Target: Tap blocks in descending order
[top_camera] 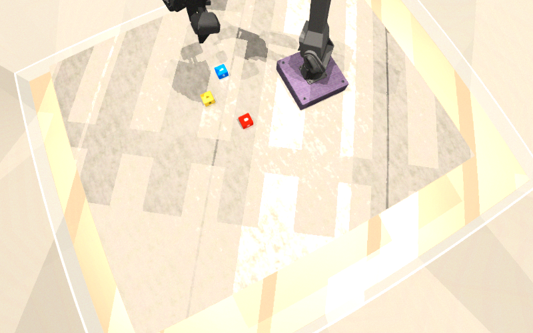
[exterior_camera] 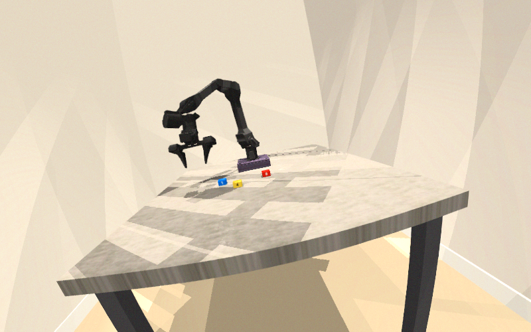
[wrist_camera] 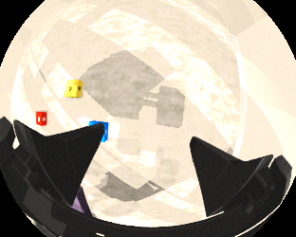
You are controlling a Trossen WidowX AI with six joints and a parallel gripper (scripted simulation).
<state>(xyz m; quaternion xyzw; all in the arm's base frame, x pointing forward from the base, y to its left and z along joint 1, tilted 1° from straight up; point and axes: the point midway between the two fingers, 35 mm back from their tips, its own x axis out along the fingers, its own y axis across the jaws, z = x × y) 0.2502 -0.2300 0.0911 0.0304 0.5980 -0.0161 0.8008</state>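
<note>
Now: gripper tip 27 cm to the right of the red block, 9 cm above it and 2 cm past it. Also, from my gripper tip: yellow block 15 cm to the left, 9 cm below, 5 cm ahead; blue block 9 cm below, 8 cm to the left, 2 cm behind.
</note>
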